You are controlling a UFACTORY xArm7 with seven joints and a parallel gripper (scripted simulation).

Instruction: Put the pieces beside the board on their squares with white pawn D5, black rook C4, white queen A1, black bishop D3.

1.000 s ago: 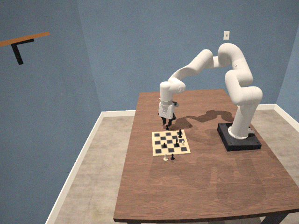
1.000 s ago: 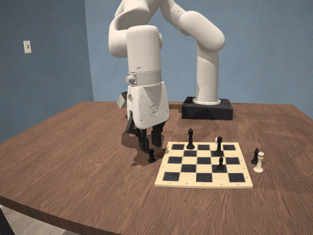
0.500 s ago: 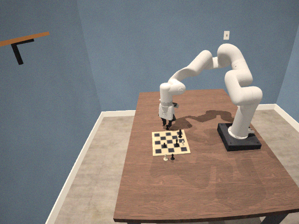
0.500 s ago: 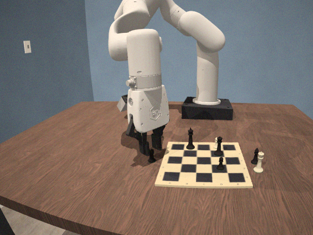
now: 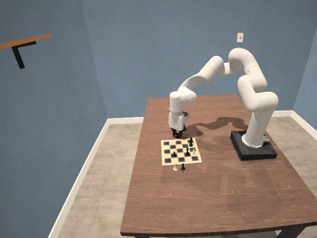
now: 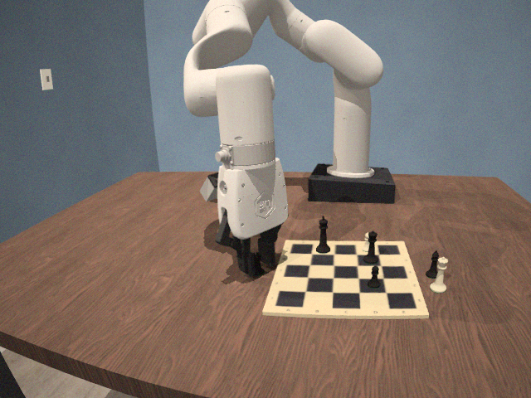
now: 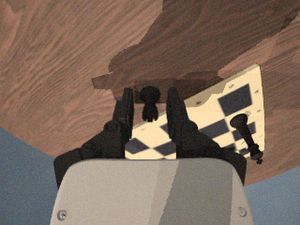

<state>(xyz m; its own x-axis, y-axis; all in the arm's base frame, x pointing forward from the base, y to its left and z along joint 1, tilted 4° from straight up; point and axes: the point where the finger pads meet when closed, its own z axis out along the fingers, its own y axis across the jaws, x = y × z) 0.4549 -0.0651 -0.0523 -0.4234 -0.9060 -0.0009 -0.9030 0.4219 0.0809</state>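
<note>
The chessboard lies 14 cm to the left of my hand, 3 cm below it and 3 cm behind it. Also, from my hand: white queen: 28 cm to the left, 2 cm behind; black pawn: 18 cm to the left, 1 cm below; white pawn: 16 cm to the left, 11 cm behind, 1 cm below.
</note>
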